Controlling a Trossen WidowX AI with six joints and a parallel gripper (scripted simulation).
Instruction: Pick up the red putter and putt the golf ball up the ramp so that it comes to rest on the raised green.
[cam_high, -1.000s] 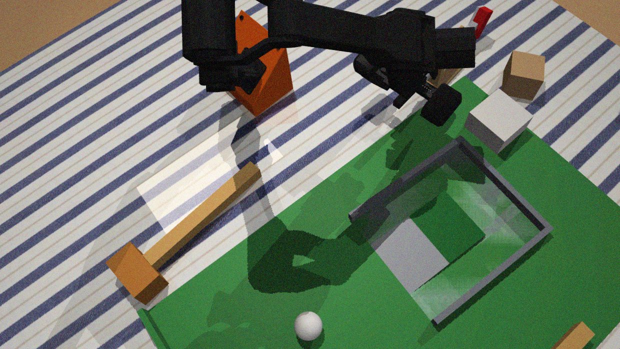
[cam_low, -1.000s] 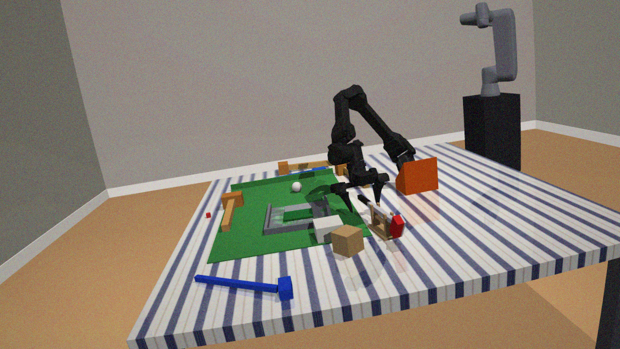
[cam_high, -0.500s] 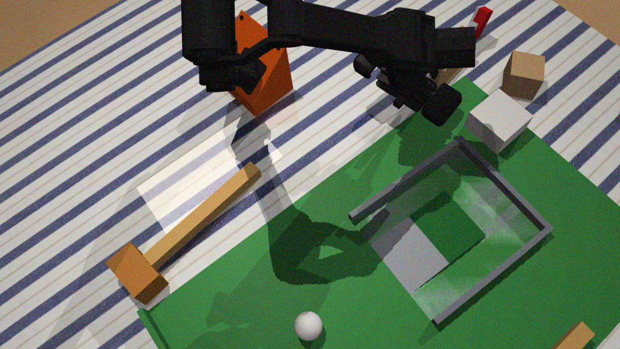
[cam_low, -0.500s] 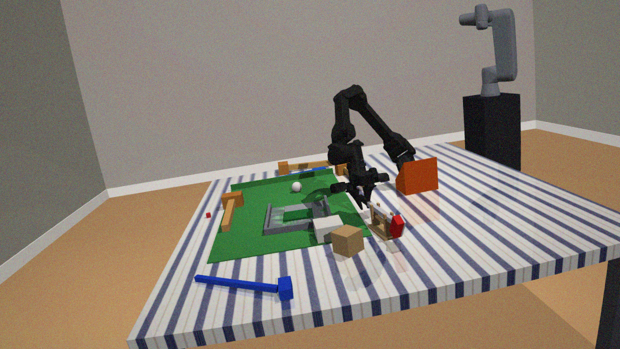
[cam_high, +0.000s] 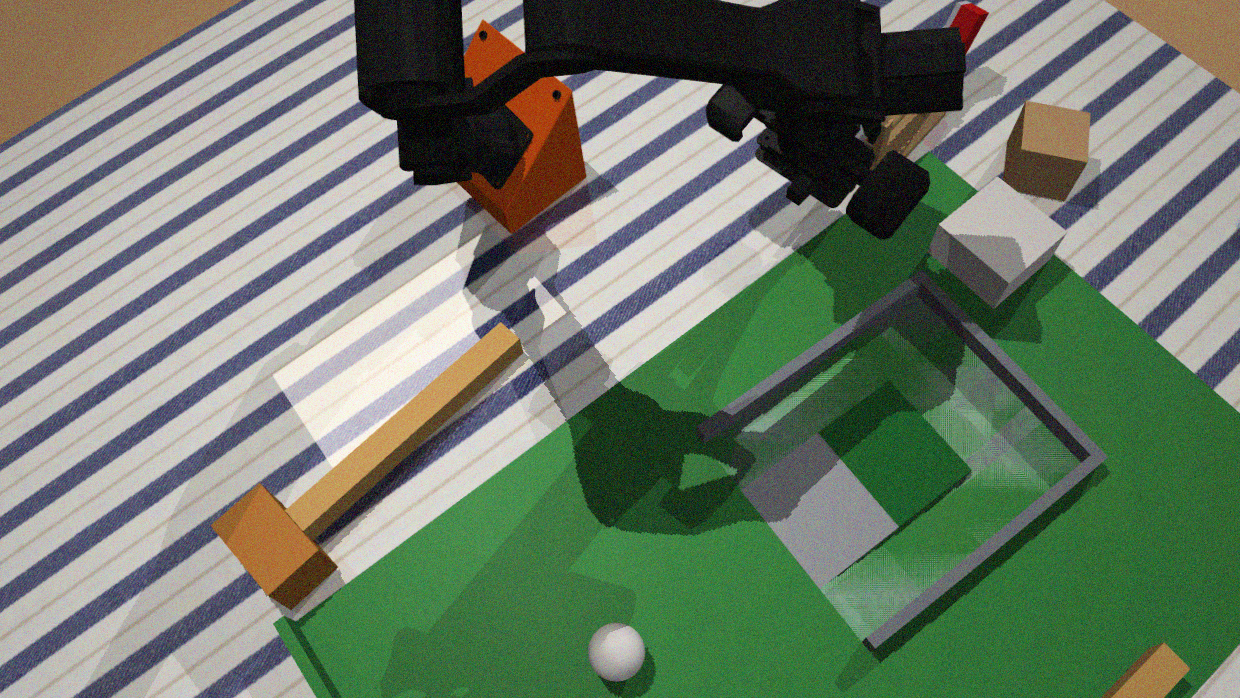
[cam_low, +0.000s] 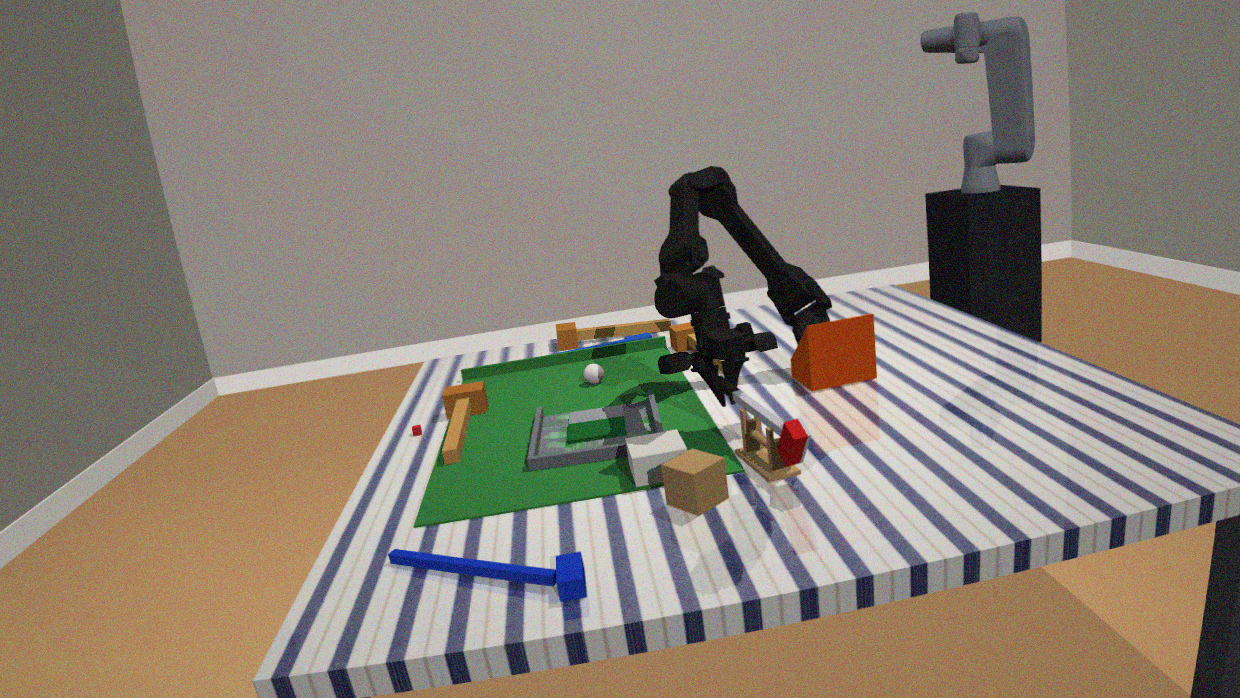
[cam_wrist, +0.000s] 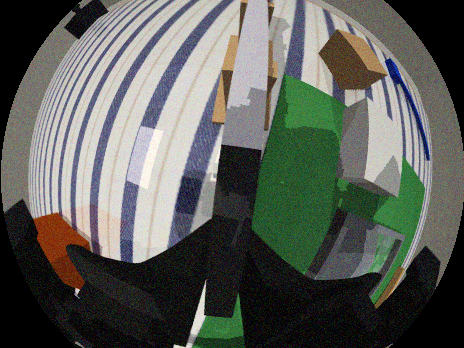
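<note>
My gripper tip is now 20 mm past the red putter, 110 mm to the right of it and 20 mm below it. The rest, counted from my gripper tip: tan cube: 100 mm ahead, 210 mm to the left, 20 mm below; white cube: 140 mm ahead, 100 mm to the left, 20 mm below; wooden stand: 20 mm behind, 130 mm to the left, 20 mm below.
</note>
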